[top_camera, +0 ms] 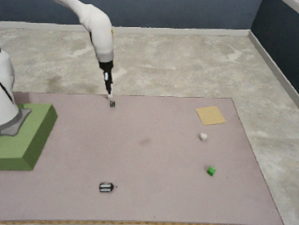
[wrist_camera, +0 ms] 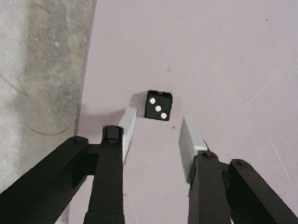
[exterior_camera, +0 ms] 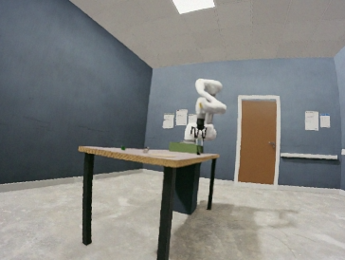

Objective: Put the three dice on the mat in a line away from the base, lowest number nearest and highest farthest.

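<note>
The black die lies 110 mm below my hand. From my hand the other things lie so: white die 530 mm ahead, 250 mm to the right, 110 mm below; then mat 610 mm ahead, 120 mm below, 80 mm to the right; then green die 530 mm ahead, 450 mm to the right, 110 mm below.
</note>
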